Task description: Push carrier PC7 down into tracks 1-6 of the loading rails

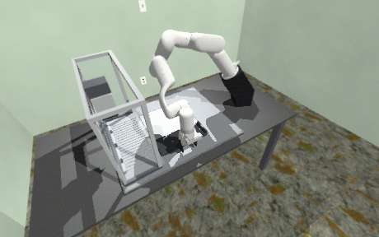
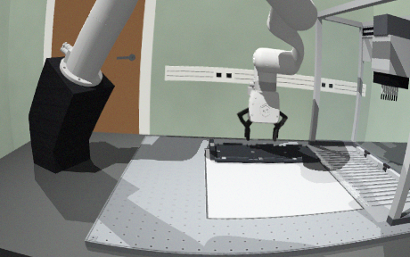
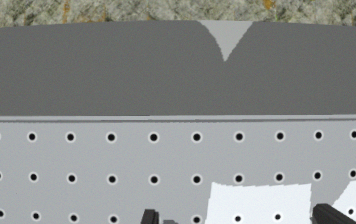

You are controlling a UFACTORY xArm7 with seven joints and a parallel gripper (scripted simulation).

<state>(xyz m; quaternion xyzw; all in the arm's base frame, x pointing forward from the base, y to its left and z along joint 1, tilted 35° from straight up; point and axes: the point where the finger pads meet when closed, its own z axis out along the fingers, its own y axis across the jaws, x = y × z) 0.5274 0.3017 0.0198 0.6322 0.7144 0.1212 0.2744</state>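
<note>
The carrier PC7 is 100 mm to the right of my hand, 10 mm below it and 10 mm ahead of it. Also, from my hand: pipetting head (350 mm ahead, 320 mm above, 240 mm to the right); frame post (530 mm to the right, 230 mm ahead, 220 mm above).
</note>
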